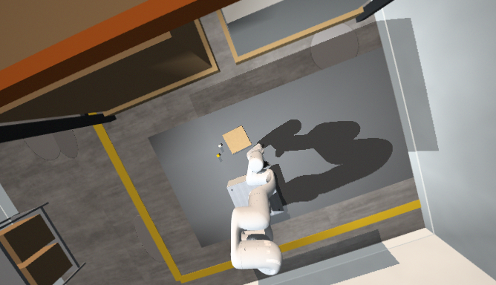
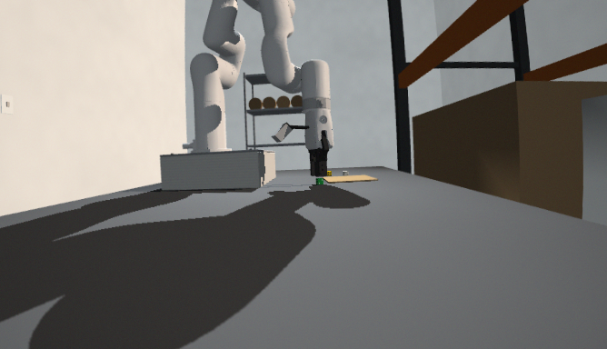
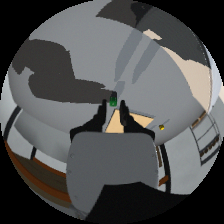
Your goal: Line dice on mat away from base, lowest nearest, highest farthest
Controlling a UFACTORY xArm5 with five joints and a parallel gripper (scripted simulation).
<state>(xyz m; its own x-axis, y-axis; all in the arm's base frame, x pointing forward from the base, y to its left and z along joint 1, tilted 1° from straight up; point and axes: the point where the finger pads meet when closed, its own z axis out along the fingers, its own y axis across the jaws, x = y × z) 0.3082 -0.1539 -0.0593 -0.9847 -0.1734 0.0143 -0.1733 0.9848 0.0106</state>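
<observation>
Right now the green die is 30 mm below my hand. Round my hand: yellow die 240 mm to the left, 80 mm ahead, 30 mm below; white die 190 mm to the left, 130 mm ahead, 30 mm below; tan mat 100 mm ahead, 80 mm to the left, 40 mm below.
</observation>
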